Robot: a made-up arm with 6 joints.
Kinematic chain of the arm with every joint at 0, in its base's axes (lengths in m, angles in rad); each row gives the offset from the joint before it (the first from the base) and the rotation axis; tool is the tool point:
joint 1: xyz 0 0 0.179 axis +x
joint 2: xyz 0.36 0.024 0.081 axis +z
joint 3: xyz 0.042 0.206 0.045 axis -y
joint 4: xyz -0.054 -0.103 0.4 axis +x
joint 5: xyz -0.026 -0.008 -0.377 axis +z
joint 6: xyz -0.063 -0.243 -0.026 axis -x
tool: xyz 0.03 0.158 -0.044
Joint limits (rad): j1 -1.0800..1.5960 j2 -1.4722..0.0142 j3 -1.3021..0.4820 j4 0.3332..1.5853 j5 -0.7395..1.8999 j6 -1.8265..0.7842
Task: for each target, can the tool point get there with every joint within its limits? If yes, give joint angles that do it. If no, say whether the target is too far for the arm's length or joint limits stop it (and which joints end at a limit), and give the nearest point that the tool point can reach.
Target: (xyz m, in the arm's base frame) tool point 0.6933 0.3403 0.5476
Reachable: yes | joints 0.2105 -0.5831 -0.5661 1.2356 0.4815 0.0974
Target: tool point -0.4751 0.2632 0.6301
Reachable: no: joint limits stop it (at a limit: joint 2, joint 3, joint 4, joint 5, joint 6) | nearest point 0.0498 0.2131 0.5443 | short by 0.534 m
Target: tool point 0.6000 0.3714 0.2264
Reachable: yes | joints -0.4608 -0.1269 -0.9173 0.8666 1.6449 -0.8981
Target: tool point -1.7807 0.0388 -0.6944
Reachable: no: too far | nearest point 0.0633 0.5758 -0.2730 | short by 1.966 m
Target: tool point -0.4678 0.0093 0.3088
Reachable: no: joint limits stop it (at a limit: joint 2, joint 4, joint 5, joint 6) | nearest point 0.1092 0.0095 0.3119 | short by 0.577 m
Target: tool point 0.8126 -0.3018 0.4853
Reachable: yes | joints 1.2696 -0.9242 -0.5324 1.4458 0.7068 -0.4105
